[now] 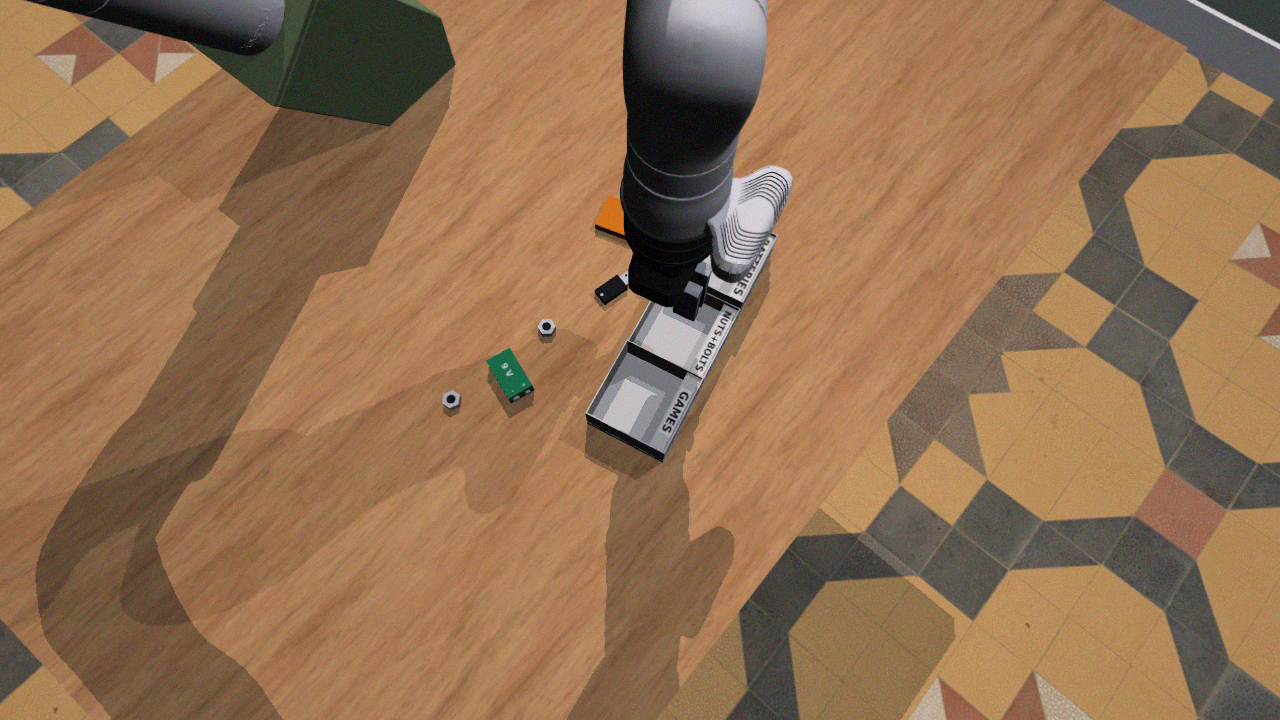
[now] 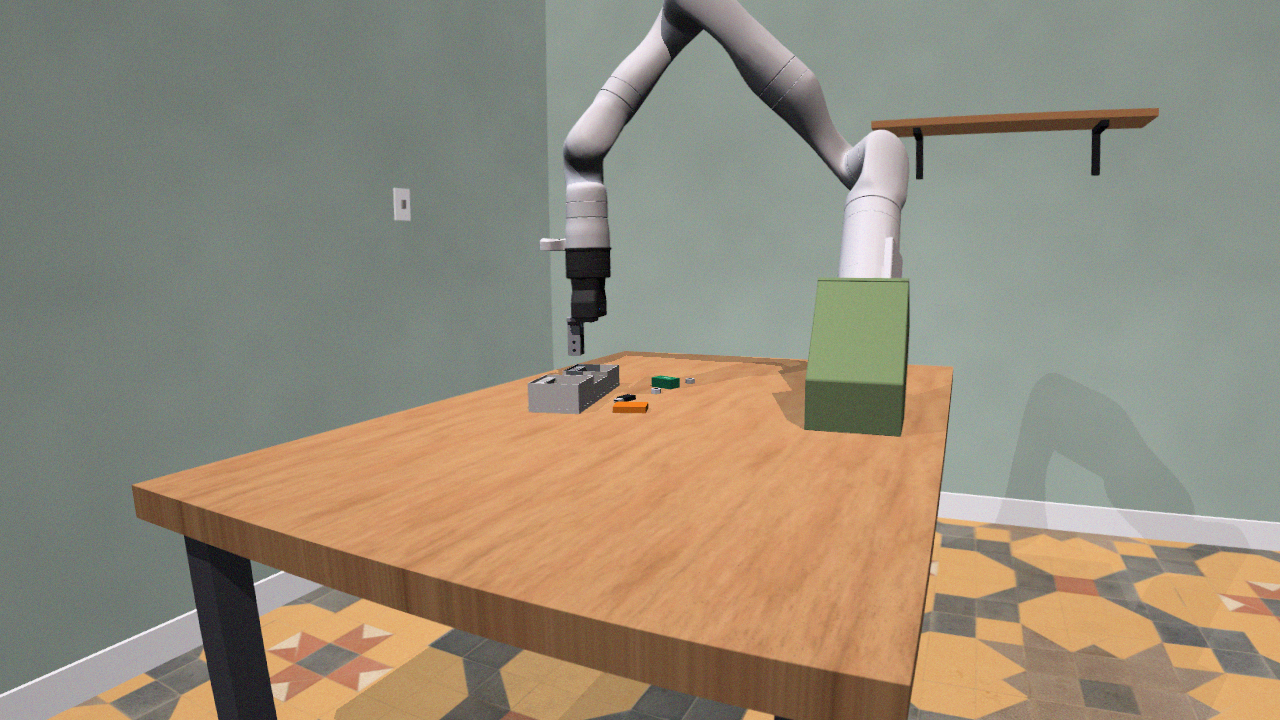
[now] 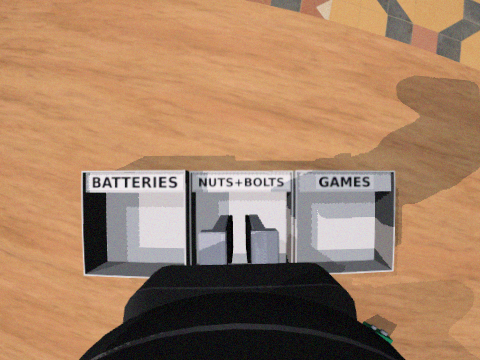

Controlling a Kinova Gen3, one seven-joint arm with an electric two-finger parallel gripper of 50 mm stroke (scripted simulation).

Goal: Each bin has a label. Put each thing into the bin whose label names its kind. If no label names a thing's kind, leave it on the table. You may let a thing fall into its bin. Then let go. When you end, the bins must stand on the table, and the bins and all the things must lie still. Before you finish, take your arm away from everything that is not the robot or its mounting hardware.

Observation:
I see my gripper and an orange flat box.
My gripper shows as well in image 2 and in image 3.

